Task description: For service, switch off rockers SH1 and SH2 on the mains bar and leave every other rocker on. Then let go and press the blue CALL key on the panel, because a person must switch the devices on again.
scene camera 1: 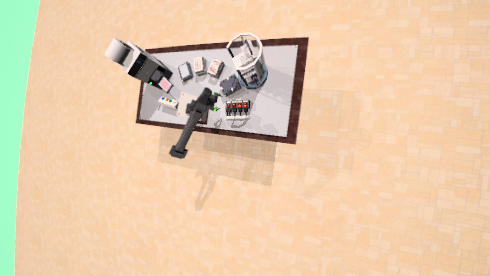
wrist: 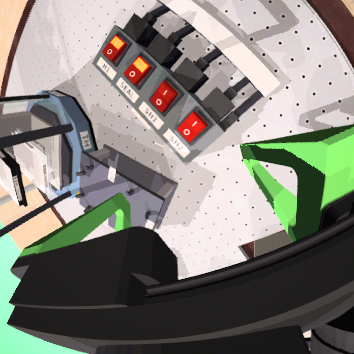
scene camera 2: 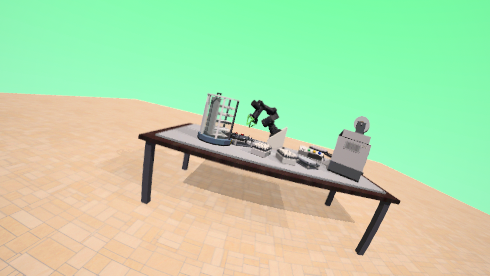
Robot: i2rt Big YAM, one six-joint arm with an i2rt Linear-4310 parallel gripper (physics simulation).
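Places are measured from the arm's base along level axes (x ahead, y right, z down), in metres.
Where they show: gripper, between the fingertips: [scene camera 1: 221, 102] [wrist: 179, 176] [scene camera 2: 247, 126]; arm's base, origin of its link: [scene camera 2: 275, 133].
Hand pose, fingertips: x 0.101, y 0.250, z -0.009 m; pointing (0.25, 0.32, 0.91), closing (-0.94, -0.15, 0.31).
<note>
Things, the pixels of their top centre, and the offset from my fingertips.
- mains bar, centre of its top: [wrist: 164, 59] [scene camera 1: 236, 108] dx -0.019, dy +0.111, dz +0.079 m
- SEAL, centre of its top: [wrist: 134, 69] dx +0.019, dy +0.129, dz +0.079 m
- SH2, centre of its top: [wrist: 189, 127] dx -0.001, dy +0.031, dz +0.079 m
- key panel, centre of its top: [scene camera 2: 312, 148] [scene camera 1: 166, 101] dx -0.067, dy -0.606, dz +0.048 m
- dark grey pegged holder, centre of its top: [wrist: 105, 207] [scene camera 2: 242, 134] [scene camera 1: 228, 83] dx +0.179, dy +0.000, dz +0.056 m
- tall machine, centre of its top: [scene camera 2: 362, 117] [scene camera 1: 110, 47] dx +0.221, dy -0.848, dz -0.324 m
The mains bar [scene camera 1: 237, 106] [wrist: 181, 106] stands near the table's front edge. In the wrist view, rockers H1 [wrist: 114, 48] and SEAL [wrist: 137, 70] glow orange at their upper ends. Rockers SH1 [wrist: 163, 97] and SH2 [wrist: 192, 126] are plain red and unlit. My gripper [scene camera 1: 216, 101] [scene camera 2: 250, 120] [wrist: 179, 176] is open and empty, with its green fingers wide apart. It hangs above the table beside the SH2 end of the bar, apart from it. The key panel [scene camera 1: 168, 103] [scene camera 2: 313, 154] lies at the other side of the arm, with its blue key [scene camera 1: 163, 99] at one end.
A tall round rack [scene camera 1: 265, 81] [scene camera 2: 215, 140] [wrist: 82, 117] and a dark grey pegged holder [scene camera 1: 230, 85] [wrist: 117, 186] stand near the bar. Several small trays [scene camera 1: 199, 65] lie along the back. A tall machine [scene camera 1: 142, 65] [scene camera 2: 351, 152] stands near the key panel. An upright pale board [scene camera 2: 278, 139] is near the arm.
</note>
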